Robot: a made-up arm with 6 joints.
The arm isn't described. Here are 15 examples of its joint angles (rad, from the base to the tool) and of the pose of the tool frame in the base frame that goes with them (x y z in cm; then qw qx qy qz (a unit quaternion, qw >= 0)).
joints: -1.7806 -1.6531 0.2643 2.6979 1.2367 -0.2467
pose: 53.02 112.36 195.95 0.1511 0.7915 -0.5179 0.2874
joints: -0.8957 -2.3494 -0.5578 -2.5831 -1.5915 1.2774
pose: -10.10 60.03 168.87 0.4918 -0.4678 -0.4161 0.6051
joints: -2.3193 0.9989 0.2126 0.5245 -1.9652 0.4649
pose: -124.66 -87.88 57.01 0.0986 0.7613 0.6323 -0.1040
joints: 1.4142 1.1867 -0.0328 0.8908 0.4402 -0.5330
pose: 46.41 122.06 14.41 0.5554 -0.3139 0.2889 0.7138
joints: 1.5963 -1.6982 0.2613 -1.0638 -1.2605 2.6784
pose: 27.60 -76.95 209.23 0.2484 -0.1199 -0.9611 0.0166
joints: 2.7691 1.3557 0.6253 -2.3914 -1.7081 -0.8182
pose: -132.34 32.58 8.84 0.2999 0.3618 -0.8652 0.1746
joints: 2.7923 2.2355 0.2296 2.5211 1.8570 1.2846
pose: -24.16 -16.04 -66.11 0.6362 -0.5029 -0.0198 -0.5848
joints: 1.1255 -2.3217 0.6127 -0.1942 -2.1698 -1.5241
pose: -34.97 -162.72 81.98 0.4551 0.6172 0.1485 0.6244
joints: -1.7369 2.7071 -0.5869 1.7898 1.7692 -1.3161
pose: 20.85 95.67 18.38 0.0258 0.9805 -0.1714 0.0930
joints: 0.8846 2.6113 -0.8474 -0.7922 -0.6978 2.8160
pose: -20.64 -75.86 97.49 0.3060 -0.1649 -0.6698 -0.6562
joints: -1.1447 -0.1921 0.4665 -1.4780 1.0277 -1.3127
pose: 38.74 -93.98 201.59 0.1178 0.4402 -0.8599 0.2301
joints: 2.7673 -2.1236 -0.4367 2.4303 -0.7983 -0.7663
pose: 78.35 -52.64 177.15 0.8260 0.4575 -0.2240 0.2414
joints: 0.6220 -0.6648 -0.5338 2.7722 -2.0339 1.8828
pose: 48.00 73.37 173.67 0.1777 0.6004 -0.6136 0.4811
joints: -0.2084 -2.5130 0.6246 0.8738 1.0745 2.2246
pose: -156.39 6.10 14.36 0.5156 -0.3087 0.0674 0.7965
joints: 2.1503 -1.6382 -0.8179 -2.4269 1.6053 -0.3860
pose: -33.88 16.21 165.12 0.2047 0.7494 0.5993 -0.1934
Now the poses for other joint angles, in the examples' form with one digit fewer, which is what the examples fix.
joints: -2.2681 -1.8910 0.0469 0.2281 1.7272 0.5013
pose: 45.5 110.8 184.8 0.315 0.859 0.372 -0.158
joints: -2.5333 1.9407 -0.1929 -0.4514 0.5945 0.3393
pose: -2.4 38.8 -23.5 0.075 0.651 0.281 -0.701
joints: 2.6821 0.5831 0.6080 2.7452 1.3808 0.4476
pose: -149.7 45.9 164.2 0.555 -0.084 0.815 -0.144
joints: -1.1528 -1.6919 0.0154 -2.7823 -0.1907 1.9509
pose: 4.2 76.1 205.6 0.657 -0.183 -0.731 -0.008
